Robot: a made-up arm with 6 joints.
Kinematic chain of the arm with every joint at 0, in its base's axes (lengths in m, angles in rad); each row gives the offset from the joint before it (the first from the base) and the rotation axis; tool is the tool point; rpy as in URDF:
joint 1: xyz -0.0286 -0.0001 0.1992 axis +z
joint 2: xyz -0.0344 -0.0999 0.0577 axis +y
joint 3: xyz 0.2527 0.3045 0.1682 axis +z
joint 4: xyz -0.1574 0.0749 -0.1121 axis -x
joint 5: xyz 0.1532 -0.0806 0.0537 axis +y
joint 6: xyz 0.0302 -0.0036 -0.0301 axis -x
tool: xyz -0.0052 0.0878 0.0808 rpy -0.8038 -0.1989 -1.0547
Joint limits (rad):
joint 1: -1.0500..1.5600
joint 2: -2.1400..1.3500
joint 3: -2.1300..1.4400
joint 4: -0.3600..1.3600
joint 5: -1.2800..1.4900
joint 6: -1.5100..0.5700
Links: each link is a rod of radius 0.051 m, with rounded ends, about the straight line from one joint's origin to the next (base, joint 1, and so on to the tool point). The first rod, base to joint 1, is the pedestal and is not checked.
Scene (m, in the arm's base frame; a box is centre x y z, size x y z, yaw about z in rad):
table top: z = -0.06
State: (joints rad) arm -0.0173 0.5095 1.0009 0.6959 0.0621 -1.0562
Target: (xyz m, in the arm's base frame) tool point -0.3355 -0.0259 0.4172
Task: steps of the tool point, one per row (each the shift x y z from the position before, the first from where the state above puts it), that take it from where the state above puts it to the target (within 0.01 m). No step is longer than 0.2 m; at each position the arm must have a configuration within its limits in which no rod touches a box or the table.
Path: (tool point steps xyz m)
1: -0.1424 0.0476 0.0802
2: -0.1612 -0.0169 0.0445
3: -0.1408 -0.0787 0.0065
4: -0.0911 -0.1176 -0.0267
5: -0.0310 -0.1244 -0.0499

